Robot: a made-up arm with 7 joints.
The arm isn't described. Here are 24 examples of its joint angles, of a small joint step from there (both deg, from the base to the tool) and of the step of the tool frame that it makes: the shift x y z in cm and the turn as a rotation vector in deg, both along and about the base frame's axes.
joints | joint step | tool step
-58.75 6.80 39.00 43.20 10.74 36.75 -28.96 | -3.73 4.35 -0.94 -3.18 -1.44 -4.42 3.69 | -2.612 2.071 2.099 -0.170 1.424 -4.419
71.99 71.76 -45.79 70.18 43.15 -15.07 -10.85 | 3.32 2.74 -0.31 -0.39 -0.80 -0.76 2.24 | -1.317 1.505 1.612 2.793 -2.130 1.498
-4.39 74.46 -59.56 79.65 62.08 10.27 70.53 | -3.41 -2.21 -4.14 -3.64 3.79 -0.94 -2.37 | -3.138 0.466 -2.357 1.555 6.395 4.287
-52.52 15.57 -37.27 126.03 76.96 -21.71 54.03 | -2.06 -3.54 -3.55 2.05 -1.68 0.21 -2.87 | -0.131 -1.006 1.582 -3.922 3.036 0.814
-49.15 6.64 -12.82 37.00 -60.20 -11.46 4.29 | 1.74 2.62 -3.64 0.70 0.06 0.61 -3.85 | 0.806 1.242 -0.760 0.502 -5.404 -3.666
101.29 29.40 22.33 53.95 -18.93 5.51 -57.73 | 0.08 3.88 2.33 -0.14 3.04 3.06 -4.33 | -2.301 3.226 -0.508 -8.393 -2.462 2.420
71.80 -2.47 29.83 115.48 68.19 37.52 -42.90 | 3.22 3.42 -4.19 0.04 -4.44 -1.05 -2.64 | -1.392 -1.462 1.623 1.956 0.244 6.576
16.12 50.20 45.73 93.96 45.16 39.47 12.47 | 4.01 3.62 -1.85 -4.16 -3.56 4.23 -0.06 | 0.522 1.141 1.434 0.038 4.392 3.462
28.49 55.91 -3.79 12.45 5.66 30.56 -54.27 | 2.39 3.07 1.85 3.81 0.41 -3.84 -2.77 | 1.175 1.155 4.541 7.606 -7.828 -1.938
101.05 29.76 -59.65 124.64 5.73 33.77 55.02 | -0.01 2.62 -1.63 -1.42 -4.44 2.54 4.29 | 1.593 0.021 -0.140 2.215 0.684 8.265
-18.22 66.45 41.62 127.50 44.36 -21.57 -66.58 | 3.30 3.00 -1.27 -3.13 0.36 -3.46 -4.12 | 0.695 0.884 0.905 -2.507 -5.083 0.909
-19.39 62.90 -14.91 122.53 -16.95 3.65 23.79 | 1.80 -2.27 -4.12 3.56 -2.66 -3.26 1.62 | -1.407 -1.705 0.577 -3.241 -0.879 -7.729
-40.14 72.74 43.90 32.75 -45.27 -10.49 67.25 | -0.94 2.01 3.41 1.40 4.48 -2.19 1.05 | 1.788 0.125 2.221 -1.324 -5.858 -2.606
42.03 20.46 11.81 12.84 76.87 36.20 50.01 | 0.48 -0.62 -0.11 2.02 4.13 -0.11 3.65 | 0.335 -0.209 0.749 -3.629 -7.412 1.730
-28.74 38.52 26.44 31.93 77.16 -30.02 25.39 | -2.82 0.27 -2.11 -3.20 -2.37 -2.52 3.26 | -2.804 -0.341 -0.732 1.669 6.884 -4.202
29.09 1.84 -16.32 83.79 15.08 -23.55 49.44 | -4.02 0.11 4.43 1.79 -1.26 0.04 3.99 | -0.385 1.829 -0.973 1.451 0.806 1.327
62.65 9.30 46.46 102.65 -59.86 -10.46 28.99 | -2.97 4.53 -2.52 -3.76 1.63 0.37 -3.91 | 1.401 0.920 -0.503 1.897 1.671 1.417
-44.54 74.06 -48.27 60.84 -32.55 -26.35 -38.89 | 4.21 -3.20 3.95 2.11 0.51 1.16 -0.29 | 2.931 -2.607 -2.654 -2.596 -9.196 3.434
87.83 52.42 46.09 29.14 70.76 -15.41 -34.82 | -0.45 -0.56 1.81 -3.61 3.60 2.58 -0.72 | 1.660 0.487 -1.908 -3.377 -2.373 -6.665
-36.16 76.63 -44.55 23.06 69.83 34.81 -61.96 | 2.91 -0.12 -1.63 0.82 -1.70 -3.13 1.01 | 0.665 -0.594 -0.705 -2.451 -2.234 -3.442
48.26 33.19 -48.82 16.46 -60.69 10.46 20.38 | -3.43 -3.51 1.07 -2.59 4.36 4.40 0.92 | -1.398 -2.521 -2.997 -3.388 2.075 6.007
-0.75 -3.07 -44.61 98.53 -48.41 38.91 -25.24 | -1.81 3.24 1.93 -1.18 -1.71 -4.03 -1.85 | 0.284 1.549 -2.683 3.702 -2.171 0.245
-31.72 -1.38 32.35 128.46 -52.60 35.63 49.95 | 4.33 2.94 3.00 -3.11 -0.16 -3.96 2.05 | 0.576 1.884 -0.091 2.349 -1.648 -2.399
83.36 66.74 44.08 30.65 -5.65 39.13 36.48 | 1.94 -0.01 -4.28 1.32 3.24 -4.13 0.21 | -0.030 -0.981 1.055 5.843 -2.593 1.456
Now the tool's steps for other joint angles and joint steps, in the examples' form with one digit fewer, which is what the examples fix.
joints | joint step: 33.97 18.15 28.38 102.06 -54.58 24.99 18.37 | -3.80 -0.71 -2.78 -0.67 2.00 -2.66 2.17
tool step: 0.58 -1.38 -2.31 0.92 5.48 -6.99
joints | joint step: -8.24 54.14 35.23 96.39 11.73 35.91 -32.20 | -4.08 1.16 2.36 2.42 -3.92 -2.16 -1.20
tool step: -0.41 -0.58 -0.14 7.48 0.04 0.40
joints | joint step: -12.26 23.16 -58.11 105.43 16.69 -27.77 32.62 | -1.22 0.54 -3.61 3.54 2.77 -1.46 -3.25
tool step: -1.61 -0.30 1.67 -5.53 4.12 0.48
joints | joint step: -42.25 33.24 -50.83 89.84 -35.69 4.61 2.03 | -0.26 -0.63 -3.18 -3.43 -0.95 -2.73 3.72
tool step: -2.32 0.27 -0.20 -2.02 5.86 -5.84
